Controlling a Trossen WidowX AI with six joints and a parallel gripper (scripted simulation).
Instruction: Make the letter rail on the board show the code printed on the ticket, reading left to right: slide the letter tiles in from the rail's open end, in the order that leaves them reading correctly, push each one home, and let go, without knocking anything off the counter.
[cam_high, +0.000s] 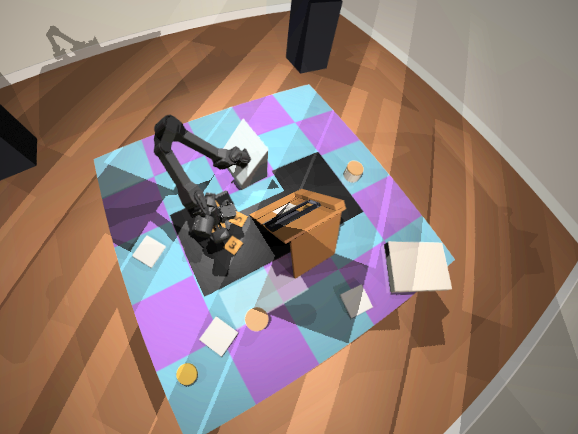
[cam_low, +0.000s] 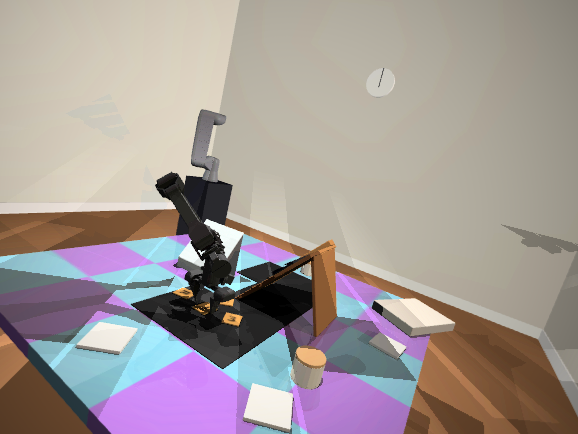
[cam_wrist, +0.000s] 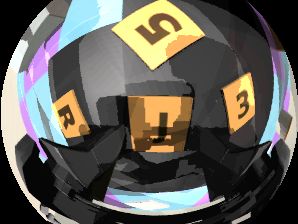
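The letter tile lies right at my gripper tip. From my gripper tip the other things lie so: black mat 22 cm to the left; white ticket 8 cm ahead, 27 cm to the left, 10 cm above; orange letter tile marked p 14 cm ahead, 31 cm to the left, 17 cm above.
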